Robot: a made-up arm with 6 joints. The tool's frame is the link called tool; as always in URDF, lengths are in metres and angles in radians.
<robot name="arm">
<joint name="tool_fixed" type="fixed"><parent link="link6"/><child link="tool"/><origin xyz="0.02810 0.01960 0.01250" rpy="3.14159 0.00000 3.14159"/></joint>
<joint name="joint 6" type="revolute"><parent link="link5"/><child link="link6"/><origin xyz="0.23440 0.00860 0.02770" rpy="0.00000 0.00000 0.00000"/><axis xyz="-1 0 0"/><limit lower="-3.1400" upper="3.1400"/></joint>
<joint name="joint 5" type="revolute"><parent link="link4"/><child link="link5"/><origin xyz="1.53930 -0.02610 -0.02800" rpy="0.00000 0.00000 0.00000"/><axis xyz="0 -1 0"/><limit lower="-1.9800" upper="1.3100"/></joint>
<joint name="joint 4" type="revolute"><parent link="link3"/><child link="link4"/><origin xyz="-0.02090 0.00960 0.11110" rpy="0.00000 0.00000 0.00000"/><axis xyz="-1 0 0"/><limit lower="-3.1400" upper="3.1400"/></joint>
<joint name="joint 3" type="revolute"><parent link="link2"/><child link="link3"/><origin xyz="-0.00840 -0.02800 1.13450" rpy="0.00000 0.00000 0.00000"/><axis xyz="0 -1 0"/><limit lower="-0.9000" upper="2.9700"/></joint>
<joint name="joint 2" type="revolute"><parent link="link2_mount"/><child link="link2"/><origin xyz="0.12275 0.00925 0.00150" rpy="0.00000 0.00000 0.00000"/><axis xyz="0 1 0"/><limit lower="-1.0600" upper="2.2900"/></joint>
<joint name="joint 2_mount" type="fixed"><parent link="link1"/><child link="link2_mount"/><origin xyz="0.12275 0.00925 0.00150" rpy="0.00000 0.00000 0.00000"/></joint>
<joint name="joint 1" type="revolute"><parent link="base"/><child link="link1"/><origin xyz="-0.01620 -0.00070 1.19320" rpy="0.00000 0.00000 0.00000"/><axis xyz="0 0 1"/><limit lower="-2.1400" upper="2.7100"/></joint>
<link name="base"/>
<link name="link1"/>
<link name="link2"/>
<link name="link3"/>
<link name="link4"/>
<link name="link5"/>
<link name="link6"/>
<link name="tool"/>
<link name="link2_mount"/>
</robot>
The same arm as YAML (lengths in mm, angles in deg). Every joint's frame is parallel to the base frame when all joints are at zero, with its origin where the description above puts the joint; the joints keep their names.
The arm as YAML. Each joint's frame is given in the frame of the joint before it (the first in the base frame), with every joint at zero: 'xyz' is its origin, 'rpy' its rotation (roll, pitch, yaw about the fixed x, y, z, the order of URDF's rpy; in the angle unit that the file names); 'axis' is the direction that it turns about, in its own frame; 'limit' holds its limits. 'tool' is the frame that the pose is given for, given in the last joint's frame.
units:
  length: mm
  angle: deg
joints:
  - name: joint 1
    type: revolute
    origin:
      xyz: [-16.2, -0.7, 1193.2]
      rpy: [0.0, 0.0, 0.0]
    axis: [0.0, 0.0, 1.0]
    limit:
      lower: -122.61
      upper: 155.27
  - name: joint 2
    type: revolute
    origin:
      xyz: [245.5, 18.5, 3.0]
      rpy: [0.0, 0.0, 0.0]
    axis: [0.0, 1.0, 0.0]
    limit:
      lower: -60.73
      upper: 131.21
  - name: joint 3
    type: revolute
    origin:
      xyz: [-8.4, -28.0, 1134.5]
      rpy: [0.0, 0.0, 0.0]
    axis: [0.0, -1.0, 0.0]
    limit:
      lower: -51.57
      upper: 170.17
  - name: joint 4
    type: revolute
    origin:
      xyz: [-20.9, 9.6, 111.1]
      rpy: [0.0, 0.0, 0.0]
    axis: [-1.0, 0.0, 0.0]
    limit:
      lower: -179.91
      upper: 179.91
  - name: joint 5
    type: revolute
    origin:
      xyz: [1539.3, -26.1, -28.0]
      rpy: [0.0, 0.0, 0.0]
    axis: [0.0, -1.0, 0.0]
    limit:
      lower: -113.45
      upper: 75.06
  - name: joint 6
    type: revolute
    origin:
      xyz: [234.4, 8.6, 27.7]
      rpy: [0.0, 0.0, 0.0]
    axis: [-1.0, 0.0, 0.0]
    limit:
      lower: -179.91
      upper: 179.91
tool:
  origin:
    xyz: [28.1, 19.6, 12.5]
    rpy: [180.0, 0.0, 180.0]

